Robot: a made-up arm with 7 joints.
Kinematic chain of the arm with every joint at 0, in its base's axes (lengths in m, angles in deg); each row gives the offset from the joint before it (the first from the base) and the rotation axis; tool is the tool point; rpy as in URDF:
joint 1: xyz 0 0 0.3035 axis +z
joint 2: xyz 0 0 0 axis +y
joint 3: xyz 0 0 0.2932 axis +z
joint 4: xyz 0.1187 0 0 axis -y
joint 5: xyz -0.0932 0 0.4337 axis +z
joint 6: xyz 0 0 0 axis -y
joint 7: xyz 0.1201 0 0 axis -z
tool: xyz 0 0 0 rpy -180 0 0
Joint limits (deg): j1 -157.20..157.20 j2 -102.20..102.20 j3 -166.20..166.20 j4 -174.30..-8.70 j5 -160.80..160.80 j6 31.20..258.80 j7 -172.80..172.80
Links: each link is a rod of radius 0.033 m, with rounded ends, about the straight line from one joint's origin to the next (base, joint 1, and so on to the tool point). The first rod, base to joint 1, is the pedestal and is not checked.
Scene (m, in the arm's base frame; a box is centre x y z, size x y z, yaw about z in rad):
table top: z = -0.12
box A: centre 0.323 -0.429 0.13 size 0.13 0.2 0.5 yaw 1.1
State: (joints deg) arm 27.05 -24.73 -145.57 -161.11 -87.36 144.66 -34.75
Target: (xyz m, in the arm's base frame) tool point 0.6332 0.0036 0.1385
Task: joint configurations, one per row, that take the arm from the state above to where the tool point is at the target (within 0.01 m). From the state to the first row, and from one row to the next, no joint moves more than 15 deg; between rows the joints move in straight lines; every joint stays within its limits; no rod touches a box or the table.
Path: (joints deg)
1: 39.17 -34.95 -138.38 -162.81 -90.54 145.47 -31.51
2: 51.29 -45.18 -131.18 -164.51 -93.72 146.29 -28.28
3: 63.41 -55.40 -123.99 -166.21 -96.90 147.10 -25.04
4: 75.53 -65.63 -116.79 -167.90 -100.08 147.91 -21.81
5: 85.15 -64.12 -117.93 -155.57 -94.36 142.64 -25.04
6: 94.77 -62.60 -119.07 -143.23 -88.63 137.36 -28.28
7: 104.39 -61.09 -120.21 -130.90 -82.91 132.09 -31.51
8: 114.01 -59.58 -121.35 -118.56 -77.19 126.81 -34.75

